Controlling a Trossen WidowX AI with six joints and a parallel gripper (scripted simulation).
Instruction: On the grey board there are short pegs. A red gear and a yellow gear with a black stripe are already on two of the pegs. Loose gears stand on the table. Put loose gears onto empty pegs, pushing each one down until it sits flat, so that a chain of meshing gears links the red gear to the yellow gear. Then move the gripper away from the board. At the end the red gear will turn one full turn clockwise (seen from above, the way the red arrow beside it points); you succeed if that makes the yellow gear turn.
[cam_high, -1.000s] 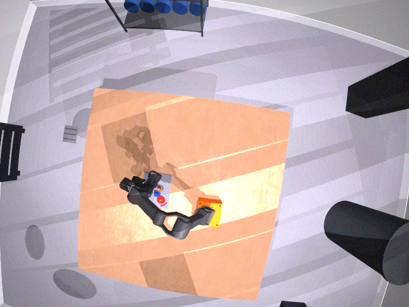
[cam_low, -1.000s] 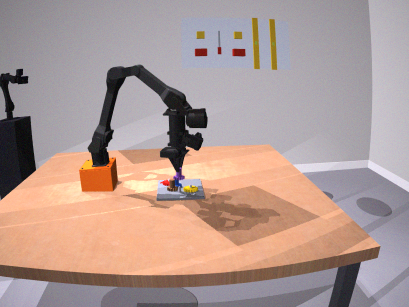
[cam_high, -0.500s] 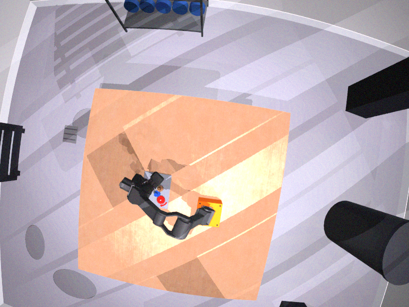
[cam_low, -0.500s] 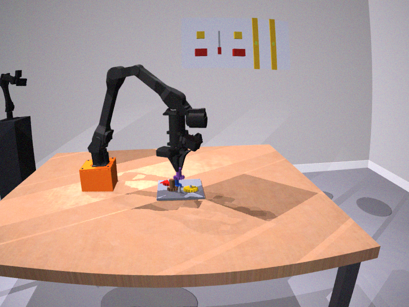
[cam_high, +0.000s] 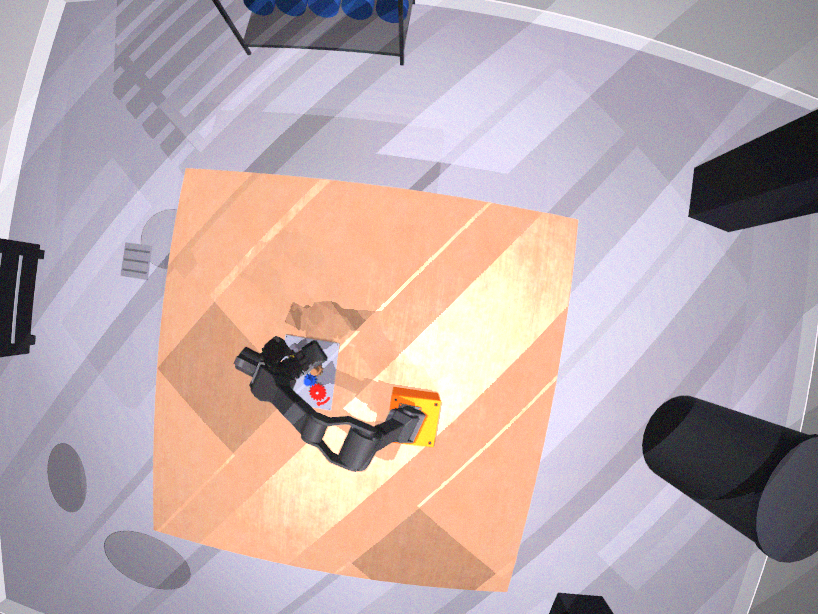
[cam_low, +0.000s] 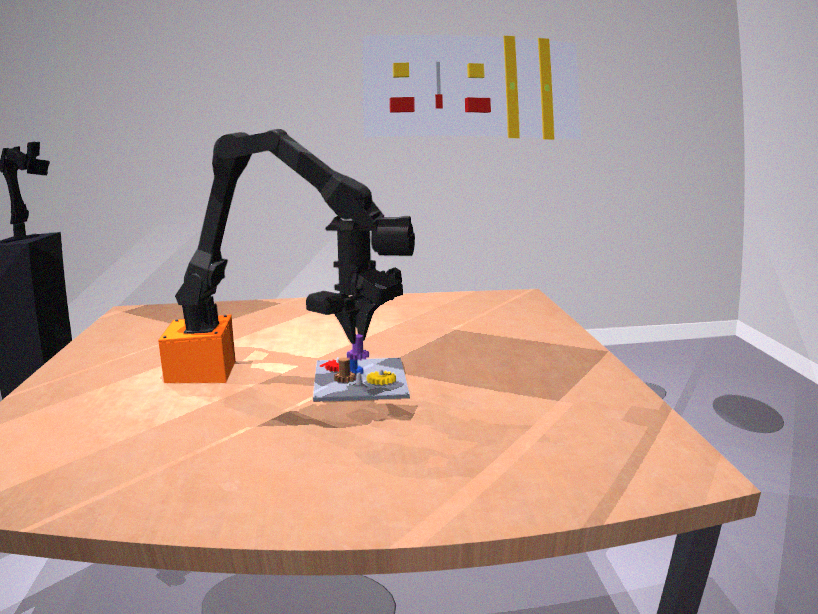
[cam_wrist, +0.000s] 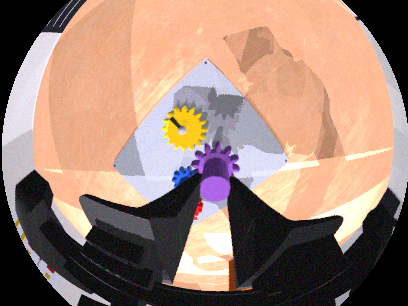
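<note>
Right now the brown gear is 3 cm behind my gripper tip, 2 cm to the left of it and 6 cm below it. From my gripper tip the other things lie so: yellow gear (4 cm ahead, 2 cm to the left, 7 cm below); purple gear (1 cm below); blue gear (2 cm behind, 6 cm to the left, 6 cm below).
</note>
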